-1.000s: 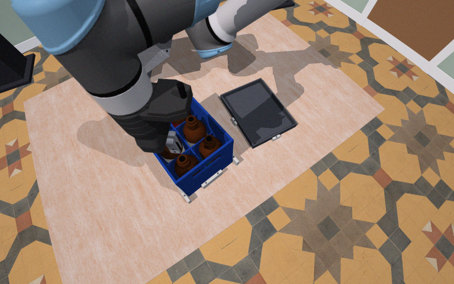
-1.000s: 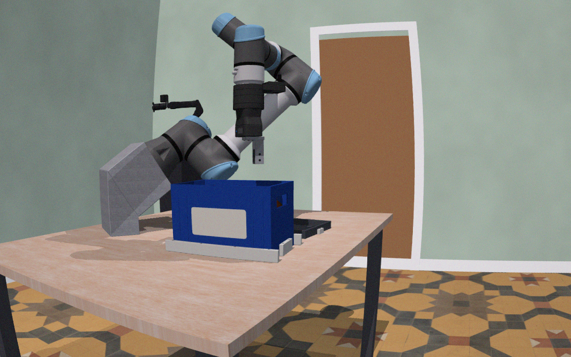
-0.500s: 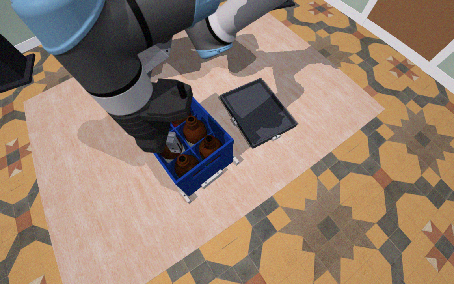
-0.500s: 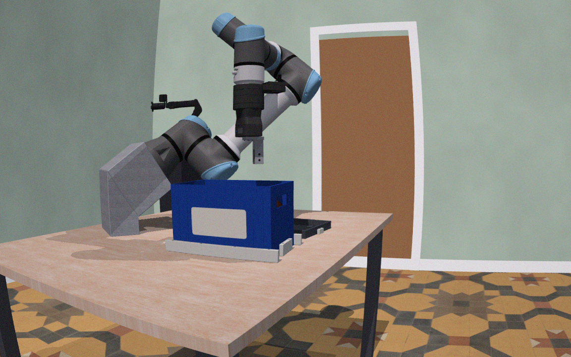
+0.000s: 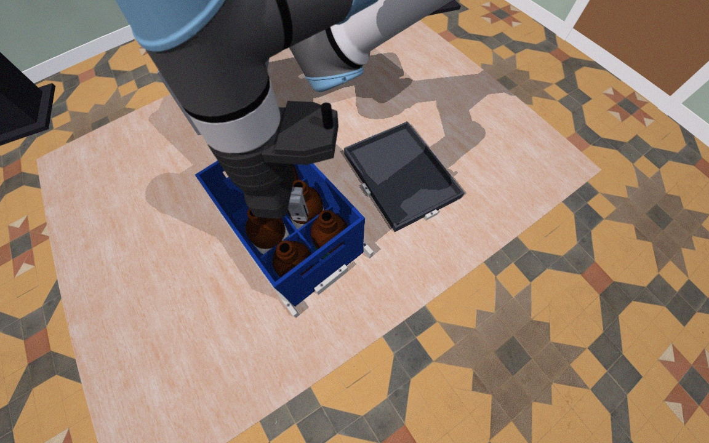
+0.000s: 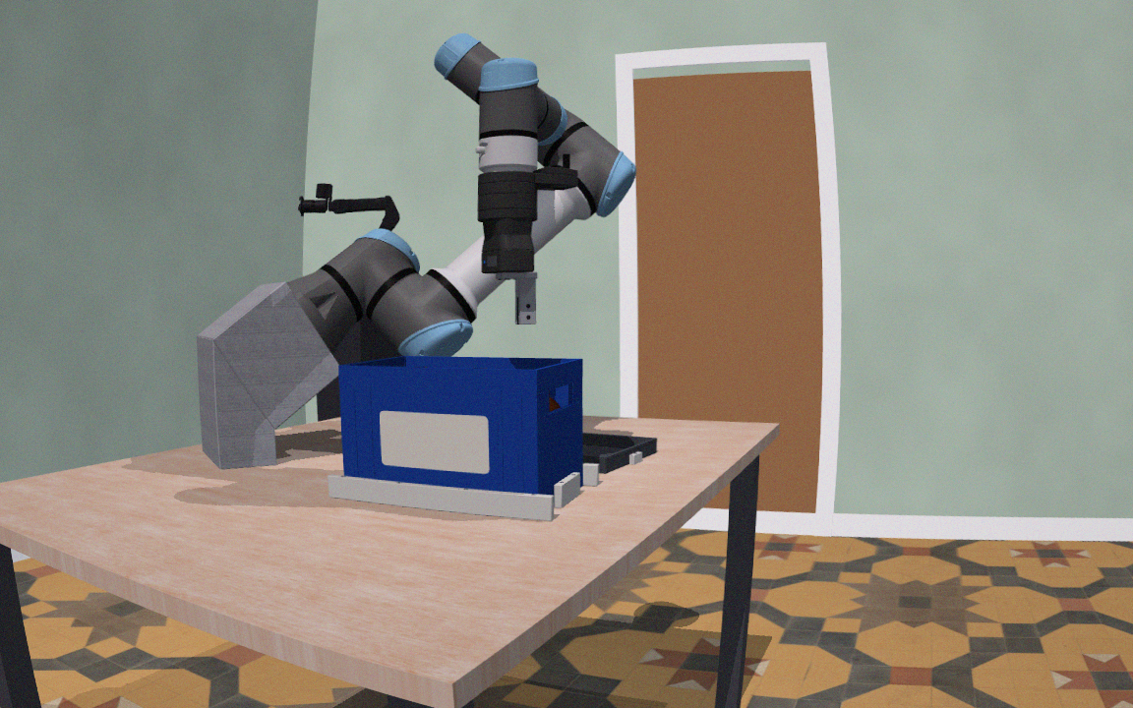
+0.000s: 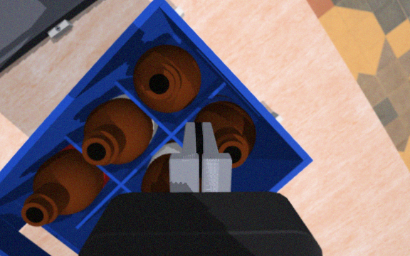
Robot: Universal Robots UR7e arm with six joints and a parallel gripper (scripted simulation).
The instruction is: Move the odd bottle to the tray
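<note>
My hand is 16 cm above the blue crate, 8 cm past it and 3 cm to the left of it. Also, from my hand: glass bottle: 18 cm behind, 15 cm below, 2 cm to the right; dark tray: 26 cm to the left, 23 cm below, 14 cm behind.
</note>
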